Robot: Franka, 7 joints.
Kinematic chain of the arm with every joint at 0, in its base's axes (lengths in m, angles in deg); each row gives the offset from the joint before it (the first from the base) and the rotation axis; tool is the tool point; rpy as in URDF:
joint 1: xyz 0 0 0.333 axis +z
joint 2: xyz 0 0 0 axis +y
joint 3: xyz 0 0 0.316 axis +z
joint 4: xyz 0.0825 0 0 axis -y
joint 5: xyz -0.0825 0 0.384 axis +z
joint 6: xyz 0 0 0 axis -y
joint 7: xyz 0.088 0 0 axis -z
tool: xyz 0 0 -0.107 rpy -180 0 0
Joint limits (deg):
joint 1: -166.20..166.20
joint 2: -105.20..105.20
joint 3: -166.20..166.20
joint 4: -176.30..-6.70
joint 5: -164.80..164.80
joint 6: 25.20..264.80
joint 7: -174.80..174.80
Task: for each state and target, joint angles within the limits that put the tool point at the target. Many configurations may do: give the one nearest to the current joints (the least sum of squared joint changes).
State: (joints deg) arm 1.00 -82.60 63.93 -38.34 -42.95 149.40 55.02
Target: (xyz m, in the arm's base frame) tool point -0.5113 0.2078 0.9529
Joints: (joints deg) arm 11.81 -61.26 43.71 -52.39 -42.95 140.10 55.02
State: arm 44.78 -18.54 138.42 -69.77 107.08 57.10 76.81
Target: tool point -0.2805 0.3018 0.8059
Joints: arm 17.09 11.82 109.22 -88.60 97.96 40.59 76.81
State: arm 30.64 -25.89 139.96 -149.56 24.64 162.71 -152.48
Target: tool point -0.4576 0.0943 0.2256
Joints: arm 32.97 -12.37 139.54 -146.25 24.78 164.89 -152.48
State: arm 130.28 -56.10 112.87 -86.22 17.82 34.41 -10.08
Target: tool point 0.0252 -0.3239 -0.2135
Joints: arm 129.10 -105.20 149.89 -73.49 30.94 62.76 -10.08
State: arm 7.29 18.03 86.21 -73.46 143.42 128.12 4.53
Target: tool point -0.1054 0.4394 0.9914
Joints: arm 9.38 20.58 115.64 -70.83 138.95 113.83 4.53
